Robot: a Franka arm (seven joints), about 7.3 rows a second.
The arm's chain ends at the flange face. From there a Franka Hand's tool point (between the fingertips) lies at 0.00 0.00 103.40 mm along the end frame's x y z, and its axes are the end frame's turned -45 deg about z.
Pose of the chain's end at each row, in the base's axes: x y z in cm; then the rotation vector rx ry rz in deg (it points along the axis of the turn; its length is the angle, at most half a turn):
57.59 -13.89 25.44 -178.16 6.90 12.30
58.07 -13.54 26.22 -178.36 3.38 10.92
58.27 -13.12 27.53 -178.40 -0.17 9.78
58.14 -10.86 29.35 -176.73 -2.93 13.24
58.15 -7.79 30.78 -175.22 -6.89 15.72
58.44 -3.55 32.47 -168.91 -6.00 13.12
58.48 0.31 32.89 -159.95 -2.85 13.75
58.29 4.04 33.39 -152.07 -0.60 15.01
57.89 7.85 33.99 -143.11 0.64 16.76
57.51 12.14 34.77 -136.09 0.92 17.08
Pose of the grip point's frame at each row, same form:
56.18 -13.60 15.20 -164.61 -60.83 10.43
56.81 -13.29 15.96 -163.76 -64.22 9.20
57.14 -12.88 17.25 -162.71 -67.58 8.14
56.59 -10.39 19.14 -159.51 -69.19 10.43
56.29 -7.15 20.63 -156.22 -72.02 11.97
56.79 -1.73 22.43 -151.76 -69.27 6.09
56.71 3.71 23.29 -145.13 -63.17 2.16
56.36 8.73 24.38 -138.91 -58.18 -0.27
55.75 13.88 25.87 -131.24 -53.67 -2.36
55.34 19.13 27.47 -125.10 -50.83 -4.77

